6 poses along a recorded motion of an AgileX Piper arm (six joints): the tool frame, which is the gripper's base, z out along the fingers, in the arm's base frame.
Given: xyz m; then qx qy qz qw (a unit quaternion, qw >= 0).
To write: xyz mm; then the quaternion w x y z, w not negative. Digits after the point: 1 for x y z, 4 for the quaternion.
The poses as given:
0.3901, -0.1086, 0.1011, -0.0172, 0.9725, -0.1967, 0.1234
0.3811, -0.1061, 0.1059, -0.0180, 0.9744, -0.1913, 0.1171
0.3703, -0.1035, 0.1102, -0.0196, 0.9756, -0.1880, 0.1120
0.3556, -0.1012, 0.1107, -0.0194, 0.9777, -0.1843, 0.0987
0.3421, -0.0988, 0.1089, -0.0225, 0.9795, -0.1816, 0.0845
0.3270, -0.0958, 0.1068, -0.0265, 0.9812, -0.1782, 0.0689
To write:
390.1, -108.6, 101.1, 0.1234, -0.0172, 0.9725, -0.1967
381.1, -106.1, 105.9, 0.1171, -0.0180, 0.9744, -0.1913
370.3, -103.5, 110.2, 0.1120, -0.0196, 0.9756, -0.1880
355.6, -101.2, 110.7, 0.0987, -0.0194, 0.9777, -0.1843
342.1, -98.8, 108.9, 0.0845, -0.0225, 0.9795, -0.1816
327.0, -95.8, 106.8, 0.0689, -0.0265, 0.9812, -0.1782

